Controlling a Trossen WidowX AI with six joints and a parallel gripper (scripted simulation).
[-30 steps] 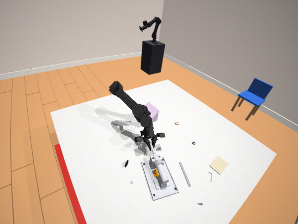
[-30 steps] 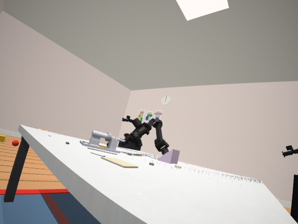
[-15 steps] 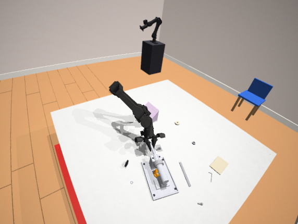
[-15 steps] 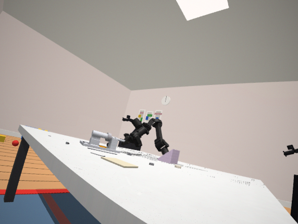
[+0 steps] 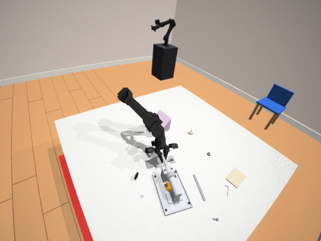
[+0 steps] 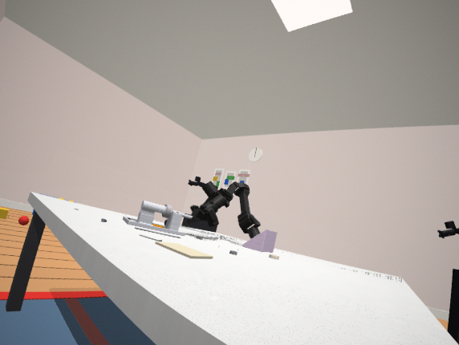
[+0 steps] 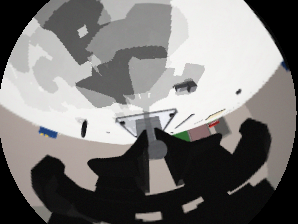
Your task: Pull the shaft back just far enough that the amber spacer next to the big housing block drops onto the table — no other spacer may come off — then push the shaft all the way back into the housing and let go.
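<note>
The steel shaft lies 30 mm ahead of my gripper tip, 30 mm above it and 10 mm to the right of it. From my gripper tip the other things lie so: grey bar: 210 mm ahead, 100 mm to the left, 50 mm below; black piece: 170 mm to the right, 30 mm below, 30 mm behind; amber spacer: 120 mm ahead, 40 mm to the right, 40 mm below.
</note>
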